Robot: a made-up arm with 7 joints.
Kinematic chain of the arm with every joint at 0, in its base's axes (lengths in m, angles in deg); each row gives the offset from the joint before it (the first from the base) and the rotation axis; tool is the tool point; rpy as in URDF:
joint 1: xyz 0.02 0 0.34 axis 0 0.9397 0.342
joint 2: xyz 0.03 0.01 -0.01 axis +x
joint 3: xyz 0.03 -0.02 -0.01 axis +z
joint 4: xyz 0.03 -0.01 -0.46 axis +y
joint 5: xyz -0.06 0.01 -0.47 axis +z
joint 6: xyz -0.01 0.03 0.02 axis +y
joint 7: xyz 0.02 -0.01 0 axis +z
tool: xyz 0.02 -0.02 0.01 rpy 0 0 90
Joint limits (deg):
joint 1: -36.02..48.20
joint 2: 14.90..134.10
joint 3: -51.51..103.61
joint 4: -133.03..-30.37
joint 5: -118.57..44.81
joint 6: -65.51..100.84
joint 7: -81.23..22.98
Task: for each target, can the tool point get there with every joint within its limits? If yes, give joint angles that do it. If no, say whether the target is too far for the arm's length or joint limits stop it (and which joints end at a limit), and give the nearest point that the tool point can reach.
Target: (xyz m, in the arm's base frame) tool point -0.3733 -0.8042 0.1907
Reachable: no: joint limits stop it (at a limit: joint 1, joint 2, joint 3, joint 7) | nearest point 0.0580 -0.2321 -0.1100 | short by 0.777 m
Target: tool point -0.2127 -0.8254 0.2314
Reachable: no: joint limits stop it (at a limit: joint 1, joint 2, joint 3, joint 4, joint 7) | nearest point 0.3524 -0.3613 0.2522 | short by 0.732 m
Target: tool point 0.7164 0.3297 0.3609
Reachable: yes | joints -27.23 59.81 0.67 -92.28 11.89 69.93 3.47
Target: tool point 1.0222 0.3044 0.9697
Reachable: no: too far | nearest point 0.6499 0.3368 0.7888 | short by 0.415 m
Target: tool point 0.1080 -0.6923 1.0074
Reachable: no: joint limits stop it (at a limit: joint 2, joint 5, joint 6, joint 7) | nearest point 0.0716 -0.1397 0.8283 | short by 0.582 m
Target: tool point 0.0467 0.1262 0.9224
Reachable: yes | joints -13.58 119.63 80.12 -109.03 -15.50 -22.40 -67.22
